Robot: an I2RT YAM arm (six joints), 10 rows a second.
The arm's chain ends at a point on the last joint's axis. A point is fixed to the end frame.
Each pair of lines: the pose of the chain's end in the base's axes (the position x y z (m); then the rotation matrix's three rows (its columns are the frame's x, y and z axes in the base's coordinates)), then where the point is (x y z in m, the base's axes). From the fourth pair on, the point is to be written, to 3 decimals.
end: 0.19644 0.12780 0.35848; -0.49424 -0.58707 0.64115; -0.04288 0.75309 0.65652; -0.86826 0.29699 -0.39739
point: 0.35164 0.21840 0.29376
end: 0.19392 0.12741 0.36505; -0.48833 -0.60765 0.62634; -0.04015 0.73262 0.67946; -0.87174 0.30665 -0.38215
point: 0.34710 0.22304 0.30283
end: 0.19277 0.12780 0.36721; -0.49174 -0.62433 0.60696; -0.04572 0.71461 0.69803; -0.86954 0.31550 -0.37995
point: 0.34316 0.22776 0.30497
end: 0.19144 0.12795 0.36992; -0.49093 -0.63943 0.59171; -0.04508 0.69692 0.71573; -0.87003 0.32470 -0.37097
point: 0.340 0.232 0.309
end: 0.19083 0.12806 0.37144; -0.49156 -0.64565 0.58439; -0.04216 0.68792 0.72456; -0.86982 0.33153 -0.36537
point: 0.338 0.234 0.311
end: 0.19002 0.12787 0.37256; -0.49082 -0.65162 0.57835; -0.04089 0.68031 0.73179; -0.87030 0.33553 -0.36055
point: 0.336 0.235 0.313
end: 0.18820 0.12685 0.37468; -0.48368 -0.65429 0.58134; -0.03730 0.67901 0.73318; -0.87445 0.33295 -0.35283
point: 0.335 0.235 0.317
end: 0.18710 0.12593 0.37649; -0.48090 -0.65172 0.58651; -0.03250 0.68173 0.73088; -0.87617 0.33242 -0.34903
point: 0.335 0.233 0.319
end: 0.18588 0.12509 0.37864; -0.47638 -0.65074 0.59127; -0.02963 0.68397 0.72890; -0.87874 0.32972 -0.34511
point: 0.334 0.232 0.322
